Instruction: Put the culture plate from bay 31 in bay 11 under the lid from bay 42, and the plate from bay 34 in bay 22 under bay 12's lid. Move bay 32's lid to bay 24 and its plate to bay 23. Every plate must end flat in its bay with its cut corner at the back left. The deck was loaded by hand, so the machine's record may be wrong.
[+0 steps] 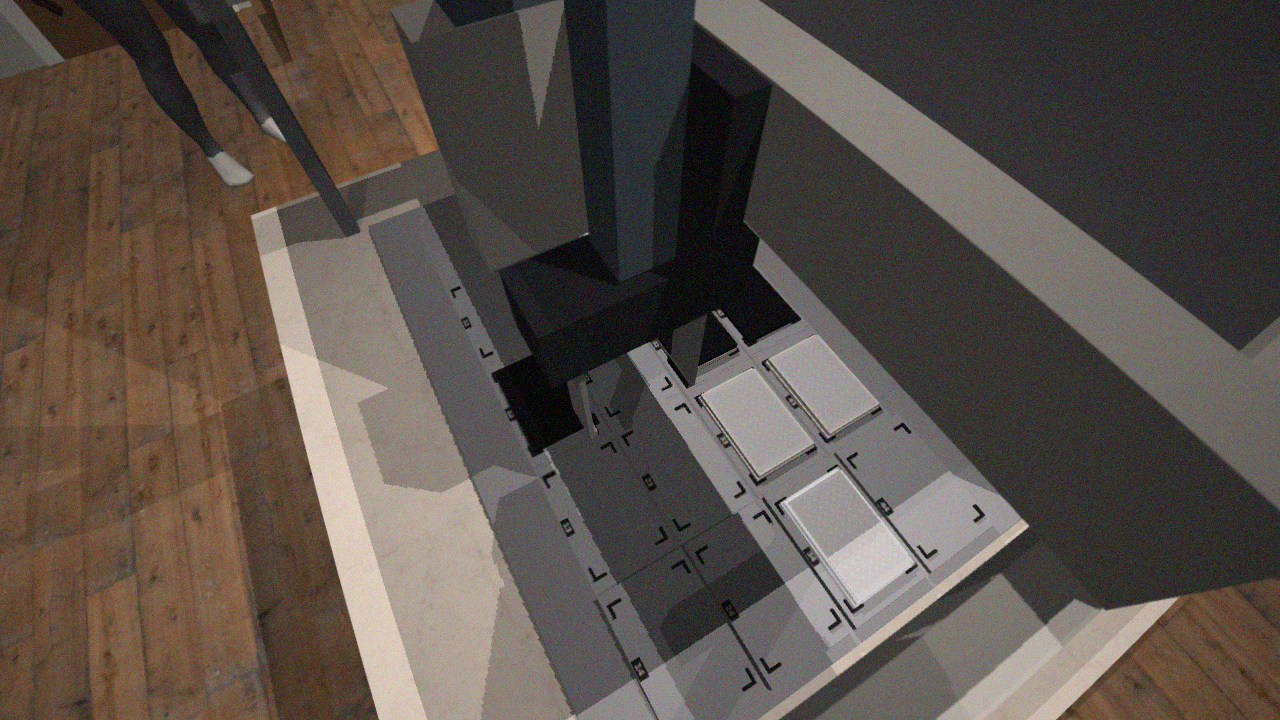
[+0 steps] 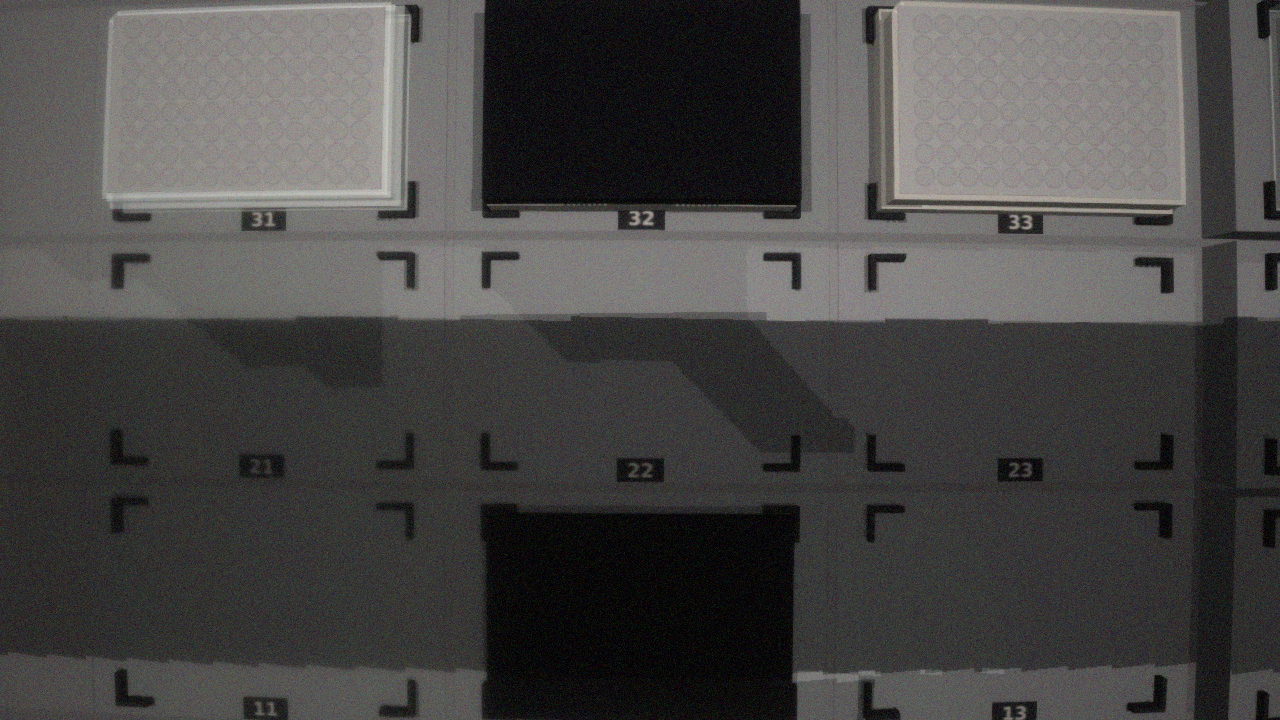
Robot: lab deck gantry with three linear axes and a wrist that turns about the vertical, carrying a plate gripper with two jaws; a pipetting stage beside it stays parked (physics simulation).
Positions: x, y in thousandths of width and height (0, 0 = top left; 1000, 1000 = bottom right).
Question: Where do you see a black lid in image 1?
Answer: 560, 474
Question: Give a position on a bay 11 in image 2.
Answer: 164, 826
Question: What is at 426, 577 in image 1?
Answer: A black lid.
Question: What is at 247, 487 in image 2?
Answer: A bay 21.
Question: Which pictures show the black lid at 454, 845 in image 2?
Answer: Image 1 and image 2: all of them.
